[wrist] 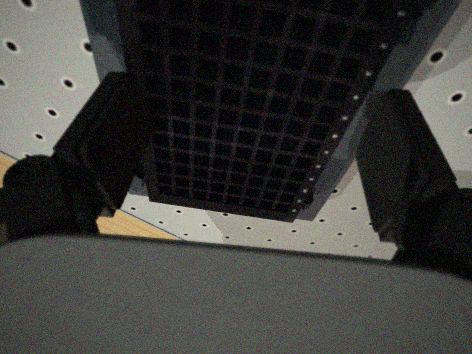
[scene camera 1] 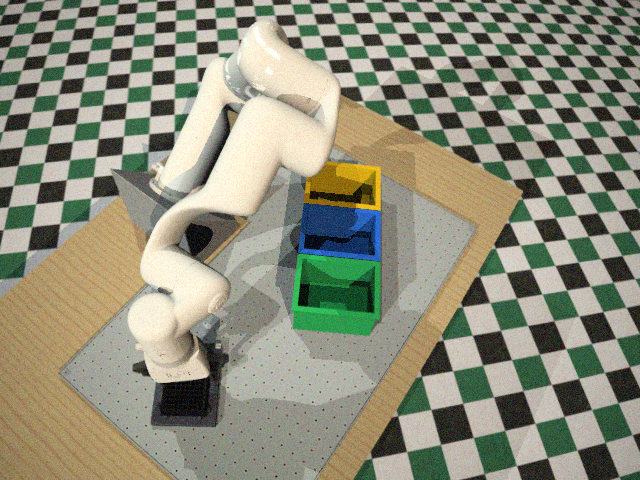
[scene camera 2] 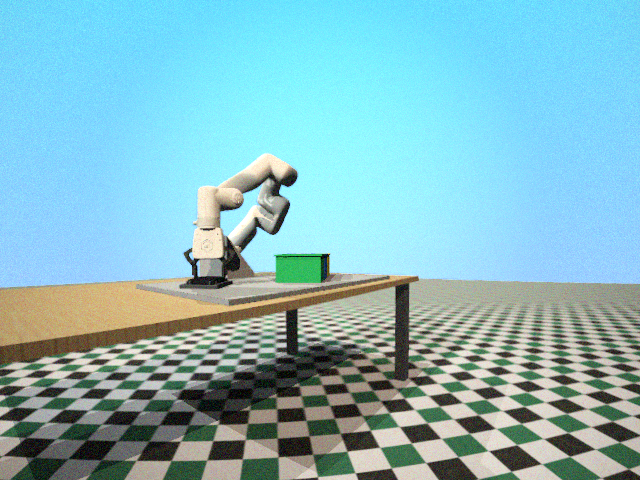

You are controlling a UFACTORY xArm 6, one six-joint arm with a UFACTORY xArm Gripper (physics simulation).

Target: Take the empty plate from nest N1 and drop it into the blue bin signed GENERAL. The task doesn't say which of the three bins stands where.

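Places are measured from the arm's base along level axes (x up, y back, z right), in centimetres.
Pixels of known places: gripper, fingertip midpoint: [wrist: 252, 114] [scene camera 1: 188, 376] [scene camera 2: 209, 277]; arm's base, origin of the base link: [scene camera 1: 175, 195] [scene camera 2: 225, 254].
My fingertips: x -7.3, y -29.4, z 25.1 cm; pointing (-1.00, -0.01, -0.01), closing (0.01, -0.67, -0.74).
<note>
Ahead of a thing's pixels: the offset from my fingertips to its top centre. "pt": to the spot under its first point. Level surfaces: height alone.
A black plate {dx +0.0, dy -0.2, dz +0.9 cm} [scene camera 1: 185, 398] [wrist: 250, 75] with a grid of wells sits in a dark grey nest {dx -0.4, dy -0.1, dz +0.9 cm} [scene camera 1: 183, 421] [scene camera 2: 206, 285] [wrist: 102, 50]. No N1 label is readable. My gripper [scene camera 1: 180, 369] [scene camera 2: 210, 276] [wrist: 252, 114] is open and empty, pointing down low over the plate's far part in scene view 1. In the wrist view its fingers stand wide apart, one on each side of the plate; whether they touch it cannot be told. The hand hides part of the plate in scene view 1. The blue bin {dx +7.4, dy -3.7, dz -41.7 cm} [scene camera 1: 338, 222] stands between two other bins; no GENERAL sign shows.
A yellow bin {pt dx +1.3, dy +6.4, dz -57.0 cm} [scene camera 1: 343, 183] stands behind the blue bin and a green bin [scene camera 1: 336, 320] [scene camera 2: 299, 268] in front of it, in one row. All stand on the grey perforated board {dx -2.6 cm} [scene camera 1: 289, 372] on the wooden table {dx -3.9 cm} [scene camera 1: 62, 310]. My arm's grey wedge-shaped base mount [scene camera 1: 135, 201] is at the left.
</note>
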